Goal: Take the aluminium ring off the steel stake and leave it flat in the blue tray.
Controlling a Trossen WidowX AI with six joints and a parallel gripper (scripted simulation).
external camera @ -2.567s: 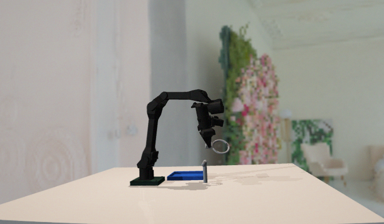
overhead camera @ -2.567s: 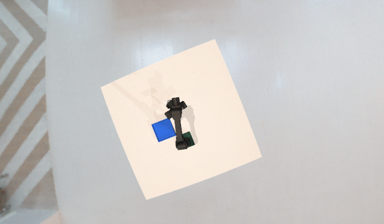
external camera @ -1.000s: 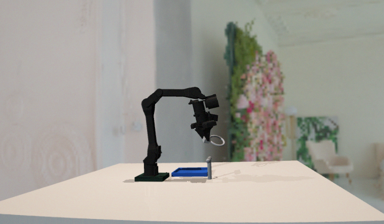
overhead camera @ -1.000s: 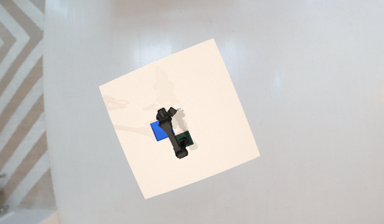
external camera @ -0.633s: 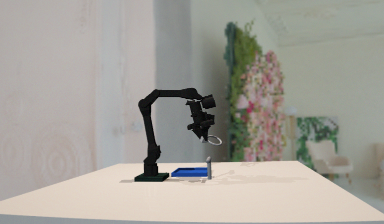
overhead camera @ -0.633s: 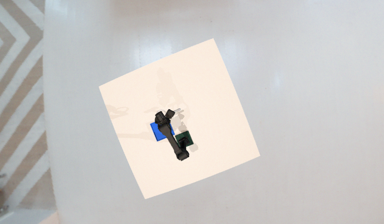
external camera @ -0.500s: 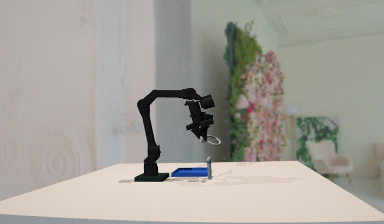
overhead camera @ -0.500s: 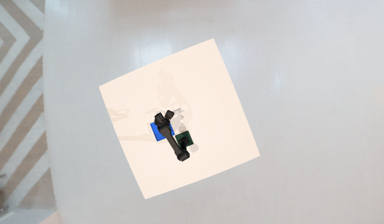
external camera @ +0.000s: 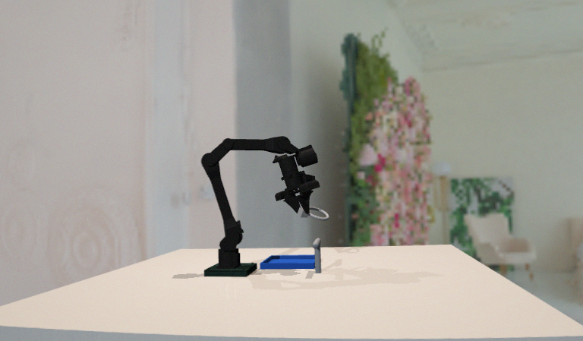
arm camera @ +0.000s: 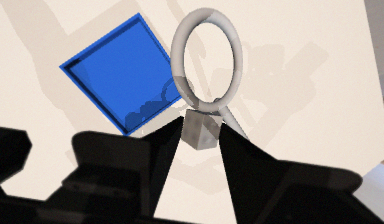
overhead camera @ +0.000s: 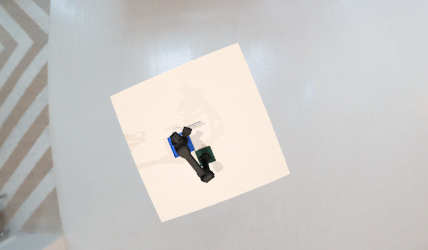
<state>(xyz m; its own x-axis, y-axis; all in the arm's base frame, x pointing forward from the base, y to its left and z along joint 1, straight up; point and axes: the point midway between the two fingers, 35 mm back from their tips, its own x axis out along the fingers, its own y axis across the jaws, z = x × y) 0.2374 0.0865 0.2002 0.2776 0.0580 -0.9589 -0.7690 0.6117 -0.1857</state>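
Now: gripper tip 30 mm short of the aluminium ring and 40 mm to the right of it. The rest, counted from my gripper tip: blue tray: 80 mm behind, 100 mm to the left, 180 mm below.
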